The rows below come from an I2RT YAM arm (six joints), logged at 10 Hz.
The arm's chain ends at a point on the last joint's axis. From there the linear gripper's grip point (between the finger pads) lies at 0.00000 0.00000 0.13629 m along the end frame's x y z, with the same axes.
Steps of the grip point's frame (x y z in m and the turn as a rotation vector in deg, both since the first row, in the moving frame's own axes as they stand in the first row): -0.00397, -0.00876, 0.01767, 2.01, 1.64, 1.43; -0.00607, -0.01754, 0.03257, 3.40, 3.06, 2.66; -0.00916, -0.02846, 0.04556, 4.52, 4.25, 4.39; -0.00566, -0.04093, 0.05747, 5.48, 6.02, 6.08; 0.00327, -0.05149, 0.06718, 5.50, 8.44, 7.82; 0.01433, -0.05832, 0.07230, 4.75, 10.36, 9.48; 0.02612, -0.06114, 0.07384, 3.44, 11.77, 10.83; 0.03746, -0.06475, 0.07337, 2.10, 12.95, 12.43; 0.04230, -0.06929, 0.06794, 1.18, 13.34, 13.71; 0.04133, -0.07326, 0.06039, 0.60, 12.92, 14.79; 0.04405, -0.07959, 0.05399, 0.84, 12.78, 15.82
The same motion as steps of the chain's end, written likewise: -0.00793, -0.00403, 0.01781, 2.01, 1.64, 1.43; -0.01353, -0.00963, 0.03300, 3.40, 3.06, 2.66; -0.01965, -0.01813, 0.04636, 4.52, 4.25, 4.39; -0.02059, -0.02872, 0.05884, 5.48, 6.02, 6.08; -0.01753, -0.03988, 0.06928, 5.50, 8.44, 7.82; -0.01097, -0.04917, 0.07498, 4.75, 10.36, 9.48; -0.00227, -0.05570, 0.07694, 3.44, 11.77, 10.83; 0.00663, -0.06315, 0.07691, 2.10, 12.95, 12.43; 0.01082, -0.07030, 0.07163, 1.18, 13.34, 13.71; 0.01101, -0.07579, 0.06383, 0.60, 12.92, 14.79; 0.01401, -0.08179, 0.05736, 0.84, 12.78, 15.82
